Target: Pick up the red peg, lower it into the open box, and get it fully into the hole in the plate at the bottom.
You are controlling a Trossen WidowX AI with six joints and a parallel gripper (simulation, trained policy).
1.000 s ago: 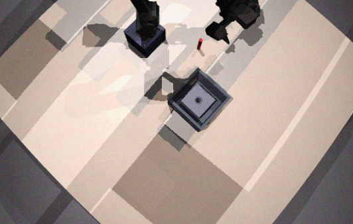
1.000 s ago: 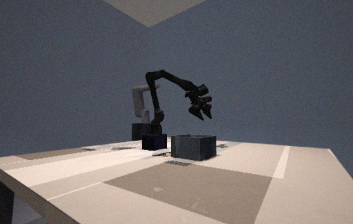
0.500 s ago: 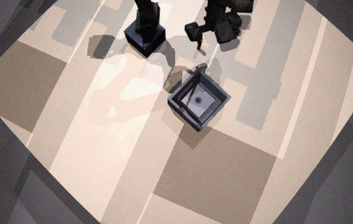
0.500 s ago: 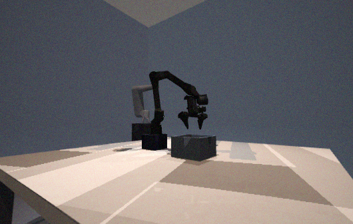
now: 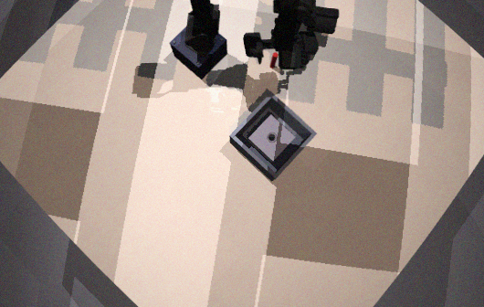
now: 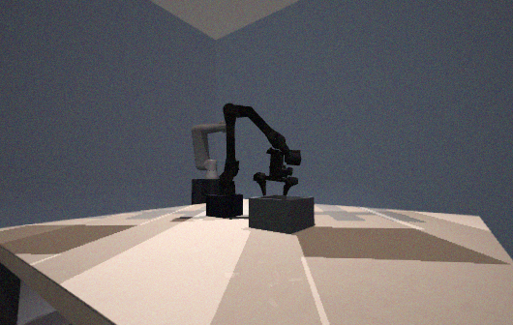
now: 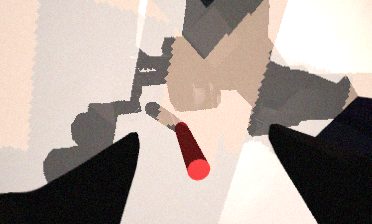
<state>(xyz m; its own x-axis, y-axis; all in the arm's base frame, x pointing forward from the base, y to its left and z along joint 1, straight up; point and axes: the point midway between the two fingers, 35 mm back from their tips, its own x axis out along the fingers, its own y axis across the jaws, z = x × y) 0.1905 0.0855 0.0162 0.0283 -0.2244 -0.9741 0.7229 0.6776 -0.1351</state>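
Right now my gripper tip is 30 mm above the red peg, 20 mm to the right of it and 10 mm past it. Round my gripper tip: dark grey box (170 mm to the right, 120 mm ahead, 50 mm below).
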